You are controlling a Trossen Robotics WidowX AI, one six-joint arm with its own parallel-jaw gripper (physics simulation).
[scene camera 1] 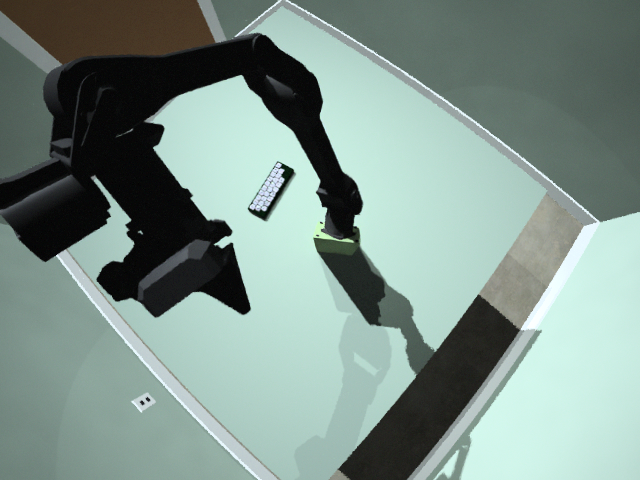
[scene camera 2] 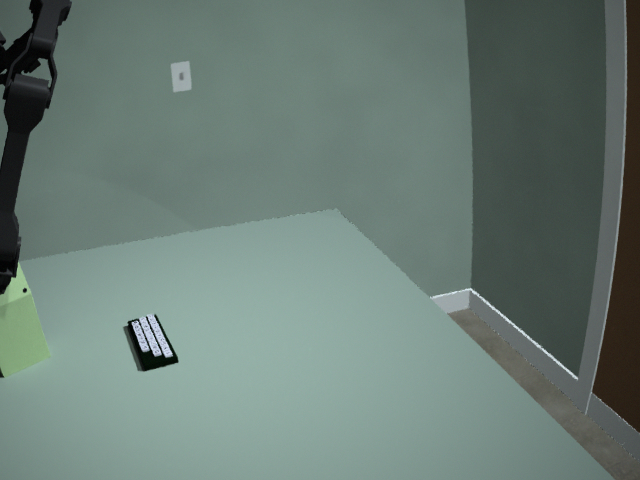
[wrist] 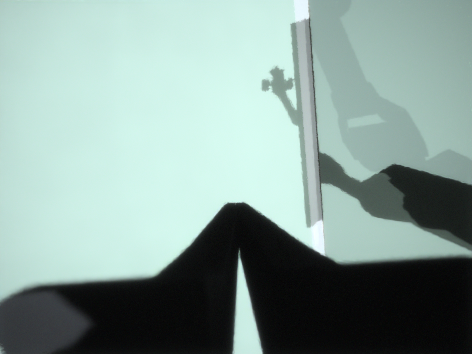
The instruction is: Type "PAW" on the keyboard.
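Where they show: gripper, fingertip midpoint: [scene camera 1: 247, 311] [wrist: 235, 212]; arm's base, origin of the base link: [scene camera 1: 338, 232].
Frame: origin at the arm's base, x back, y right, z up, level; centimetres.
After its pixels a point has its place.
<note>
A small dark keyboard [scene camera 1: 269, 190] @[x -28.0, y 3.6, z -17.7 cm] [scene camera 2: 150, 338] @[x -28.2, y 5.7, z -17.7 cm] with white keys lies flat on the pale green table [scene camera 1: 439, 206] @[x 22.4, y 29.8, z -19.4 cm] [scene camera 2: 310, 403] @[x -48.7, y 35.7, z -19.4 cm]. Its letters are too small to read. The keyboard does not show in the wrist view. My black gripper [scene camera 1: 245, 311] @[x -1.2, y -20.0, z 33.8 cm] [wrist: 235, 212] @[x -1.2, y -20.0, z 33.8 cm] is shut and empty, with its fingertips together. In scene camera 1 it is raised high and appears below and left of the keyboard, well apart from it. The gripper cannot be made out in scene camera 2.
The arm's base stands on a light green block [scene camera 1: 336, 245] @[x 1.2, y -2.4, z -3.1 cm] [scene camera 2: 23, 333] @[x -2.9, y 2.5, z -12.4 cm] to one side of the keyboard. The arm's links arch high above the table. A green wall [scene camera 2: 284, 129] stands beyond the table. Arm shadows cross the surfaces in the wrist view.
</note>
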